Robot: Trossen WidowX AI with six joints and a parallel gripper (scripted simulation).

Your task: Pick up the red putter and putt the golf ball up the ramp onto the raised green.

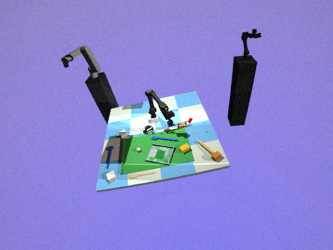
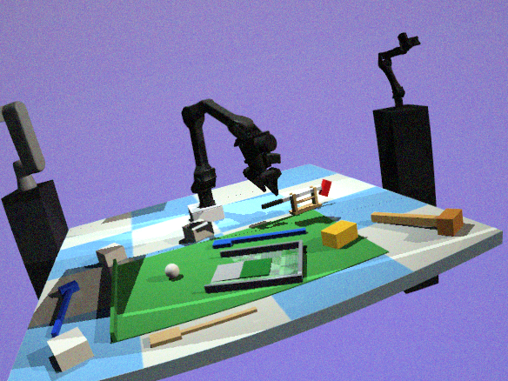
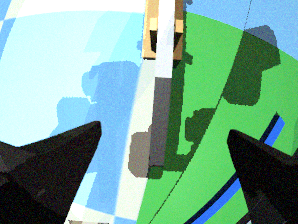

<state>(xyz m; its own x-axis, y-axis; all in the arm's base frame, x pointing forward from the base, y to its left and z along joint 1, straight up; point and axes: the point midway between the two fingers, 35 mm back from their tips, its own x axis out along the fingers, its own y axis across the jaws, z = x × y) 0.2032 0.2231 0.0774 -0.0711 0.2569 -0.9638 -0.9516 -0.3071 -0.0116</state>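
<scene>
Now: the wooden rack 12 cm to the left of my gripper tip, 7 cm below it and 4 cm behind it. From my gripper tip the other things lie so: orange block (31 cm ahead, 14 cm to the left, 8 cm below); then green mat (28 cm ahead, 18 cm to the right, 10 cm below); then white golf ball (36 cm to the right, 29 cm ahead, 8 cm below).
</scene>
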